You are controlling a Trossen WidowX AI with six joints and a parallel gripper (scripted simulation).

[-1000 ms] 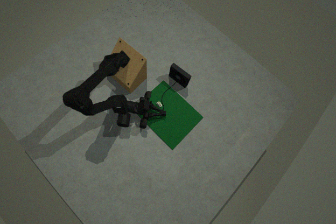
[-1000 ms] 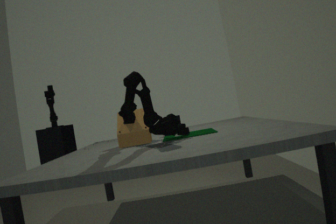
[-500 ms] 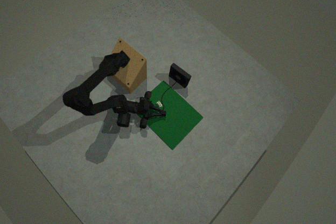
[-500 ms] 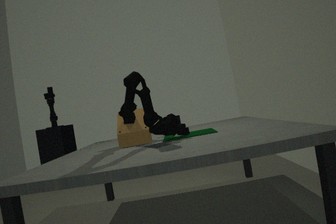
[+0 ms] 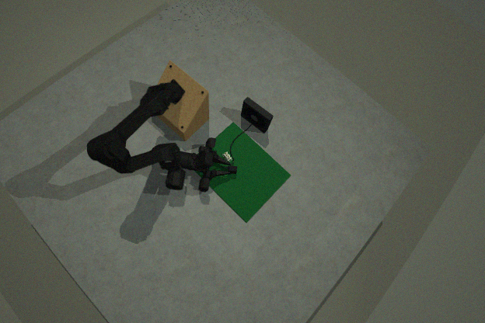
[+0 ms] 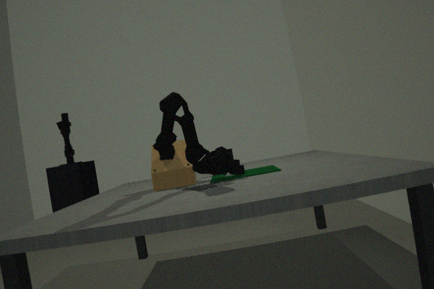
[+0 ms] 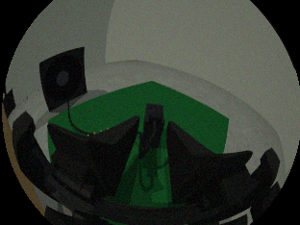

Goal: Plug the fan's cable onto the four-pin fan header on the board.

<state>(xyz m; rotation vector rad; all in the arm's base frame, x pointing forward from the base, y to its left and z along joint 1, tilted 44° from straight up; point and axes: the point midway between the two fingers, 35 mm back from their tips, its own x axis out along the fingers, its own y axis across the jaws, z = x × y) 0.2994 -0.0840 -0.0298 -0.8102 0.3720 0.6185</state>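
Now: gripper tip 1 cm above the dark plug. Round my gripper tip: black fan: 8 cm behind, 20 cm to the left, 2 cm above; then green board: 2 cm ahead, 3 cm to the left, 5 cm below.
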